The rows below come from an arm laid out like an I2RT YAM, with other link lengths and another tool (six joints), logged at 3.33 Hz.
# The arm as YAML. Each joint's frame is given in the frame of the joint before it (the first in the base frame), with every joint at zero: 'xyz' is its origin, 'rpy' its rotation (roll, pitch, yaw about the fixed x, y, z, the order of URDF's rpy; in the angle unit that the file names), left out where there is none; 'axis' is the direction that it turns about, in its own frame. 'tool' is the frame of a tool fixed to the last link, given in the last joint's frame.
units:
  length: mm
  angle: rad
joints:
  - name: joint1
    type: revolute
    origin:
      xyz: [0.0, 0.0, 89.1]
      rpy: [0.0, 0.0, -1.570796]
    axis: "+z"
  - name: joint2
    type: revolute
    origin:
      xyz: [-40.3, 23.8, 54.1]
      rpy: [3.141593, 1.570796, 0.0]
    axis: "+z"
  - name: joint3
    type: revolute
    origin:
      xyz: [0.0, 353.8, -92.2]
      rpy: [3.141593, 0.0, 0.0]
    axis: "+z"
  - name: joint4
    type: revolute
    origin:
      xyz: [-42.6, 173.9, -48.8]
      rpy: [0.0, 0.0, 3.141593]
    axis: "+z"
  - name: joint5
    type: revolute
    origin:
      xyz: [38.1, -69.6, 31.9]
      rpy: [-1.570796, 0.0, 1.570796]
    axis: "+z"
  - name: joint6
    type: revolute
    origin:
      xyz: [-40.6, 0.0, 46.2]
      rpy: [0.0, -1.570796, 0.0]
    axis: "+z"
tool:
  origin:
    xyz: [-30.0, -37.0, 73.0]
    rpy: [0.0, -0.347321, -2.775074]
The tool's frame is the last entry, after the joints.
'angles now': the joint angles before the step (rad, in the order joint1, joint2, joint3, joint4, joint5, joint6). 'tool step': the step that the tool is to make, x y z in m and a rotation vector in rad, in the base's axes. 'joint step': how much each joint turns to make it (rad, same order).
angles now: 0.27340 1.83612 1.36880 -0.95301 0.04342 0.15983
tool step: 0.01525 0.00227 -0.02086 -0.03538 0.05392 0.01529
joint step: -0.00128 0.08377 0.02307 0.00021 0.01742 -0.01882
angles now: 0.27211 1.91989 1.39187 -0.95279 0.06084 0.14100
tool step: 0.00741 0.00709 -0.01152 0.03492 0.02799 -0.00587
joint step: 0.00161 0.04128 0.01891 0.00439 -0.04043 0.01080
